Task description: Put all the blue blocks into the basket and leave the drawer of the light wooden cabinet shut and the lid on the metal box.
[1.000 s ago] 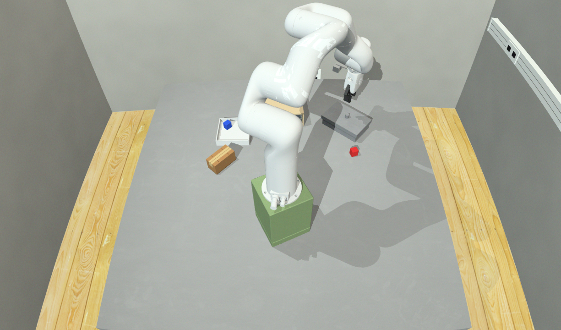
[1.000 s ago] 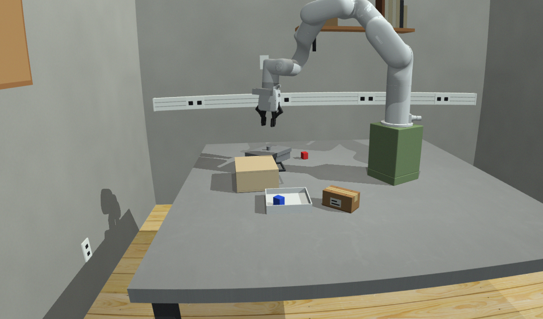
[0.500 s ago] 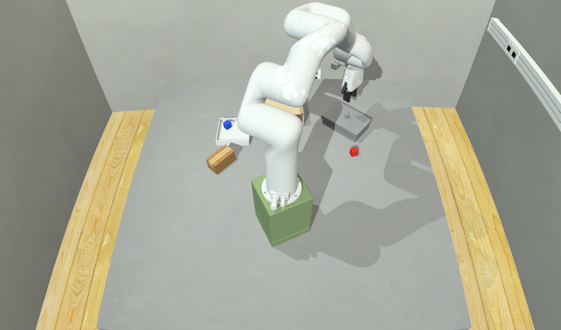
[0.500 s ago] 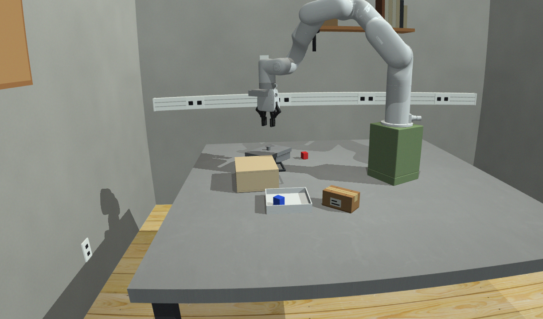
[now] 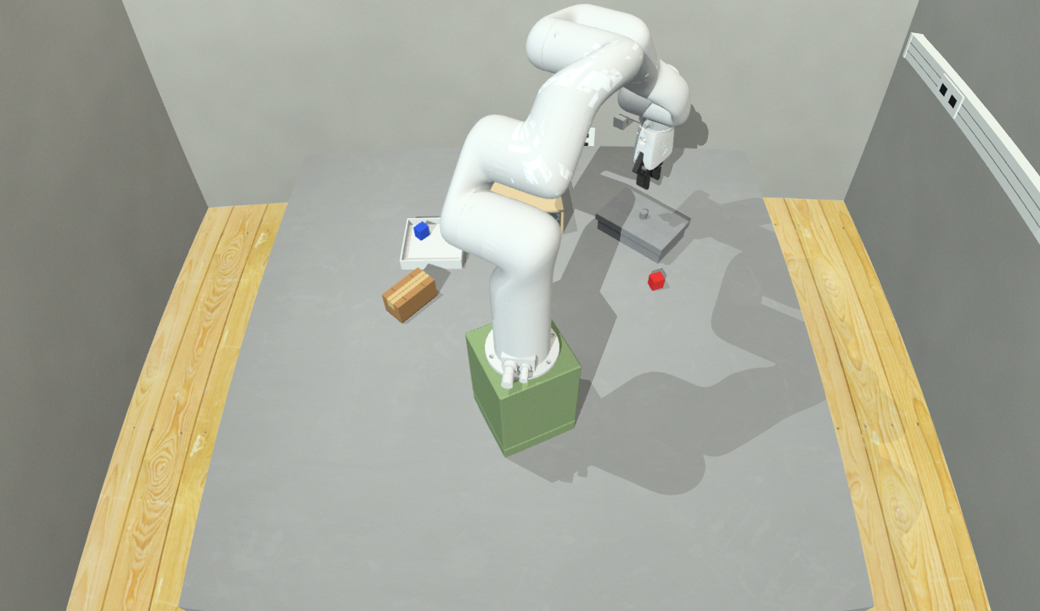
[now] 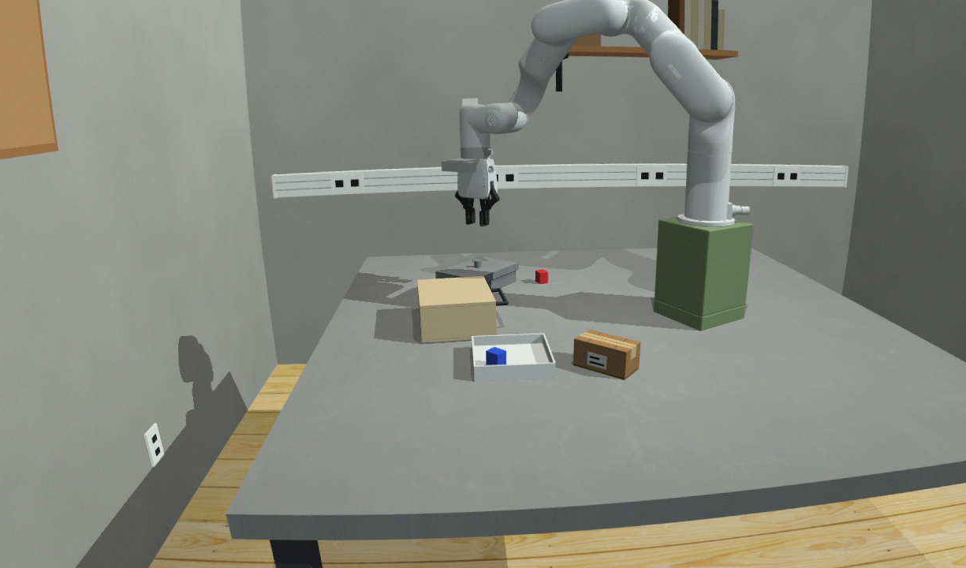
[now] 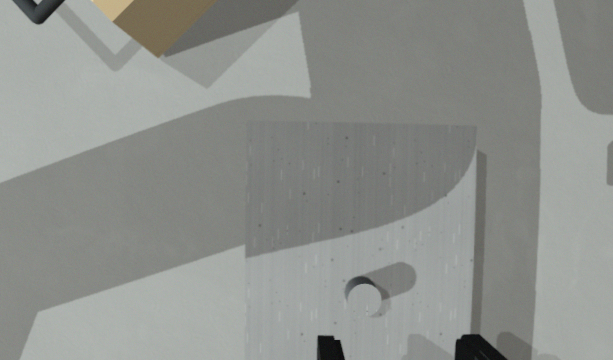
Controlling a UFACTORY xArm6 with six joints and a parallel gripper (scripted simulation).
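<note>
Right now the grey metal lid is 140 mm below my hand. Also, from my hand: light wooden cabinet (20 mm ahead, 300 mm to the left, 150 mm below); then dark metal box (160 mm below); then red block (170 mm behind, 40 mm to the right, 170 mm below).
</note>
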